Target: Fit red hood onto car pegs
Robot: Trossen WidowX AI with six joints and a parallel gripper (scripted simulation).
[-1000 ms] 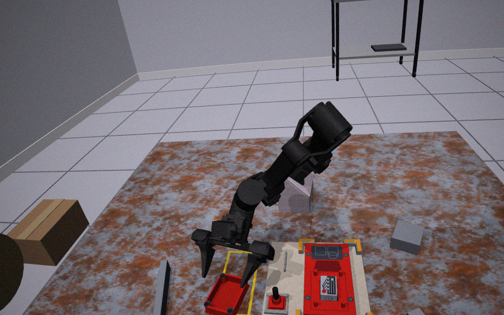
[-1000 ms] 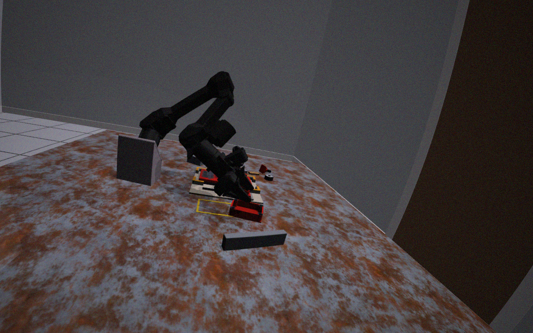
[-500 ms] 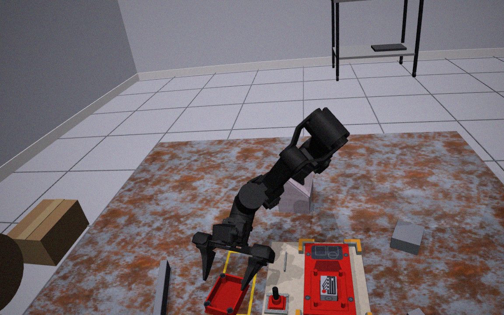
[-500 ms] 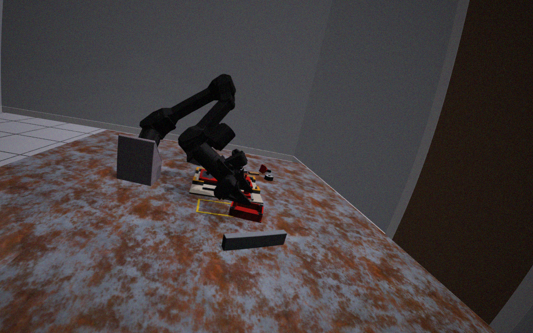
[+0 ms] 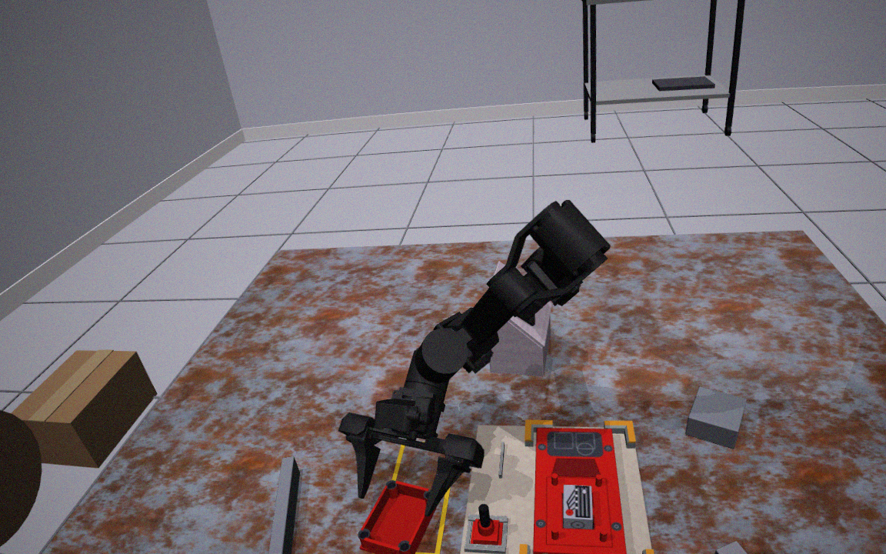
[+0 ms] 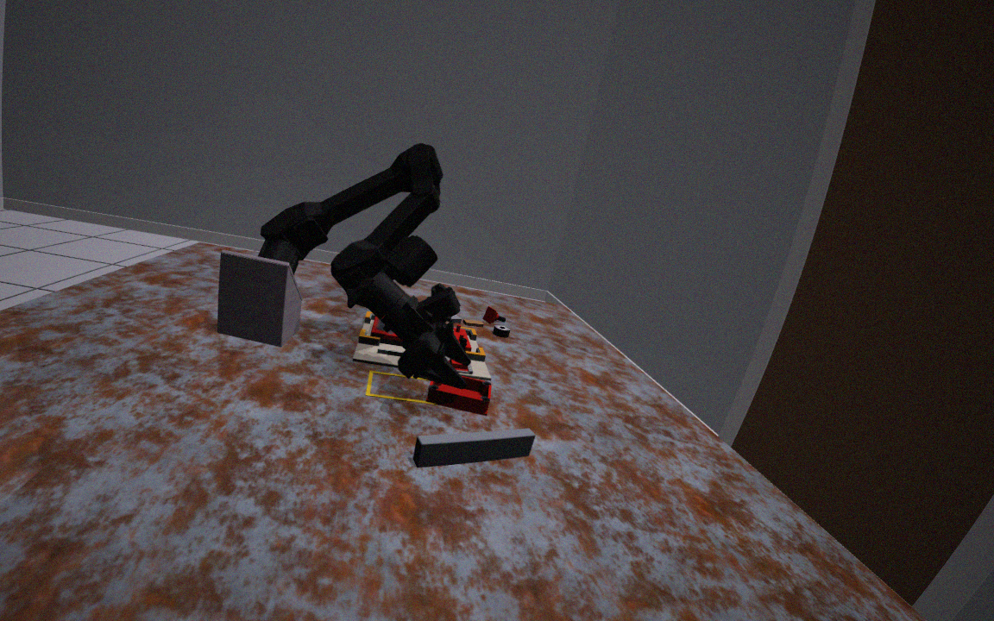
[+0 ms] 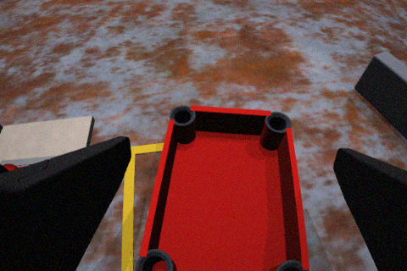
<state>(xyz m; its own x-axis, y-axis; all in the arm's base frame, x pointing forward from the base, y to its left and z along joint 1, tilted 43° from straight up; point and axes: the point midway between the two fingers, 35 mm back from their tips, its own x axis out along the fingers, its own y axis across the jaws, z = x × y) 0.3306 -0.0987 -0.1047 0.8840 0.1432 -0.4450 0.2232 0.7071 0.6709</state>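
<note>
Now: gripper tip 40 mm above the red hood and 10 mm past it. Also, from my gripper tip: engine block 230 mm to the left, 20 mm below, 20 mm behind; jig 210 mm to the left, 50 mm behind, 30 mm below.
</note>
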